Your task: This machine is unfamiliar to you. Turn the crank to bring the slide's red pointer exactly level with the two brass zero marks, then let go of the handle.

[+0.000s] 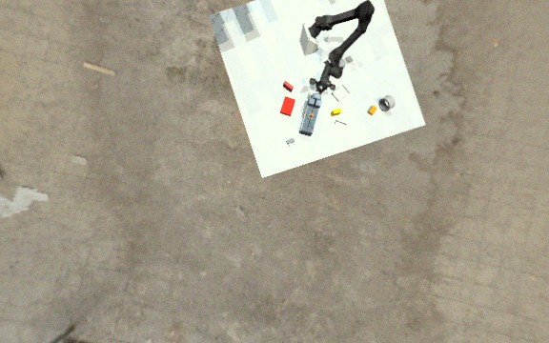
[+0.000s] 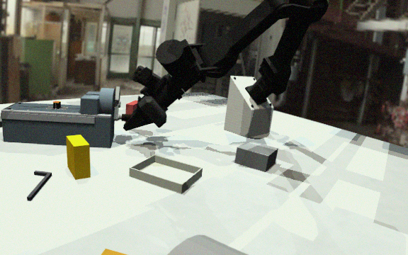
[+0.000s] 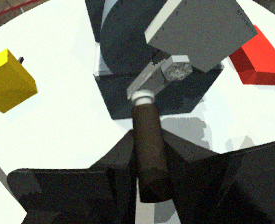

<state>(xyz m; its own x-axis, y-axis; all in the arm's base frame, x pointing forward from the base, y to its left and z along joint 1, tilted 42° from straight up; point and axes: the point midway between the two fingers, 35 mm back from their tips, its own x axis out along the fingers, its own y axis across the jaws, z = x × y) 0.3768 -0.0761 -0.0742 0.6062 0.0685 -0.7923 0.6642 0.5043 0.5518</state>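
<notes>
My gripper tip is 30 mm below the dark crank handle, 10 mm to the right of it and 10 mm past it. From my gripper tip the other things lie so: red pointer (120 mm to the right, 120 mm ahead, 40 mm above); shallow grey tray (180 mm to the left, 50 mm ahead, 30 mm below); yellow block (160 mm ahead, 70 mm to the left, 10 mm below).
</notes>
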